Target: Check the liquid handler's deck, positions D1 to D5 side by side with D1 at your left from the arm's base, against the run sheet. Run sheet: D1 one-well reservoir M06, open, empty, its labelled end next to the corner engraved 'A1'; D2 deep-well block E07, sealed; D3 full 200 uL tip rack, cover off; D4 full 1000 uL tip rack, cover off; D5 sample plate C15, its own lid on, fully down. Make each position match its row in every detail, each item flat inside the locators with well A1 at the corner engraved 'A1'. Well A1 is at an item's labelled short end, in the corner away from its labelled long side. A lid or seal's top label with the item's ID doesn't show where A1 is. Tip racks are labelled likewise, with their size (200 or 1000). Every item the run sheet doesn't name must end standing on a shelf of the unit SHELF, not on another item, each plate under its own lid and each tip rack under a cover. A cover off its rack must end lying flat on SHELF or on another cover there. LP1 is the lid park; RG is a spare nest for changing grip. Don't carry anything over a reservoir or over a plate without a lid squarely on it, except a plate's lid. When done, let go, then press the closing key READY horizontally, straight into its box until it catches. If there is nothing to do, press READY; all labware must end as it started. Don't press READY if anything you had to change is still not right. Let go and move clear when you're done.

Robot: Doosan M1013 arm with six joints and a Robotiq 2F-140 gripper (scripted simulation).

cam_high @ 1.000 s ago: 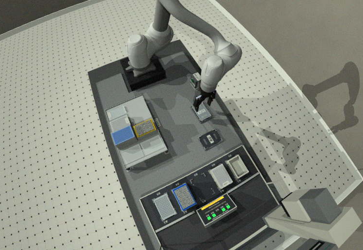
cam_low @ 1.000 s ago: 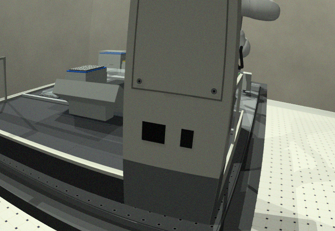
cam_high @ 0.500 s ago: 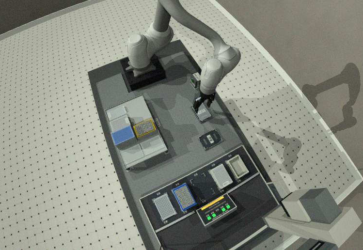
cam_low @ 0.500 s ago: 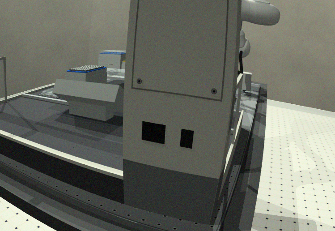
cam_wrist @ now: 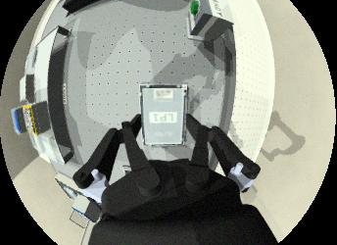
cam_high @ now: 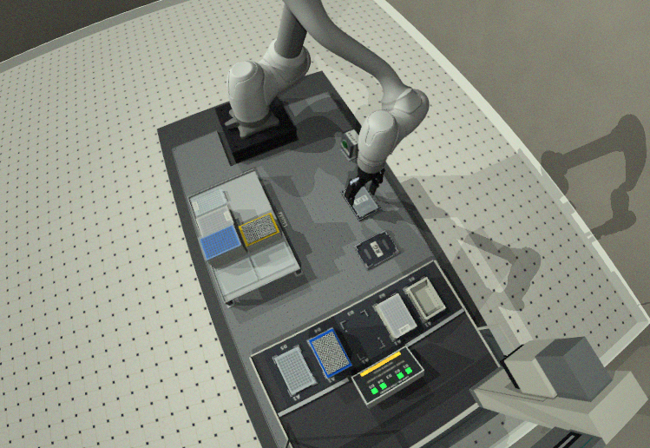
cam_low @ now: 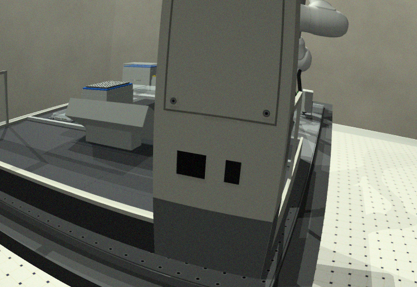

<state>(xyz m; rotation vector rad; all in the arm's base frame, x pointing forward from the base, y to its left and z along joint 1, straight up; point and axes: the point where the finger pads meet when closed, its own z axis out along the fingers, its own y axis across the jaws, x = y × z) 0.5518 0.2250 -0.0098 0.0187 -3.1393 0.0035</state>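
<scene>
Right now my hand is 4 cm above the flat lid. From my hand the other things lie so: ready key box: 22 cm behind, 7 cm to the left, 1 cm above; spare nest: 20 cm ahead, 5 cm to the right, 5 cm below; yellow-rimmed tip rack: 3 cm behind, 40 cm to the right, 5 cm above.
</scene>
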